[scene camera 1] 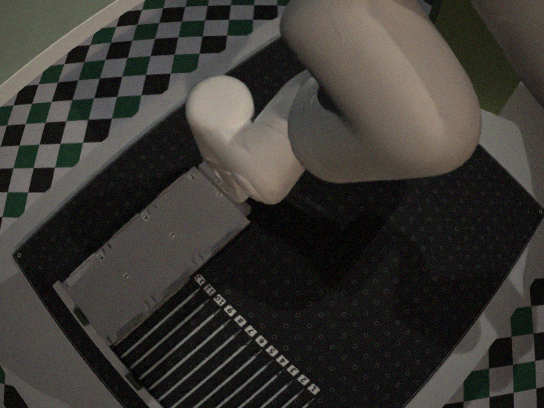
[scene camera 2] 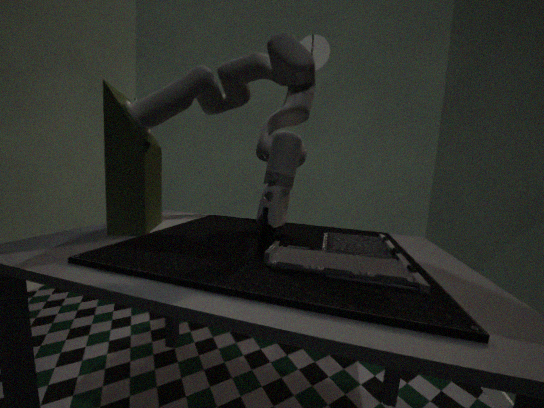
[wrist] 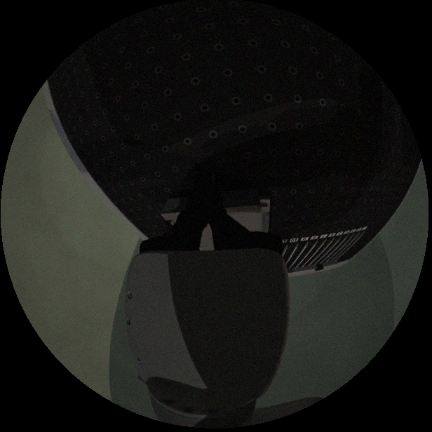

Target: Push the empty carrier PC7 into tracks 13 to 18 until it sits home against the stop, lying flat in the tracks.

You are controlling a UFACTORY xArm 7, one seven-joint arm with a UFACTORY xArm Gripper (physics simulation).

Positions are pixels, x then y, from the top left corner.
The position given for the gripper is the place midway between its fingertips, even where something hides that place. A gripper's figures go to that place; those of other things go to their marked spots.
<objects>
The gripper [wrist: 207,182]: 0.13 m from the lens. A carrier PC7 [wrist: 245,206] is 0.12 m from the lens.
</objects>
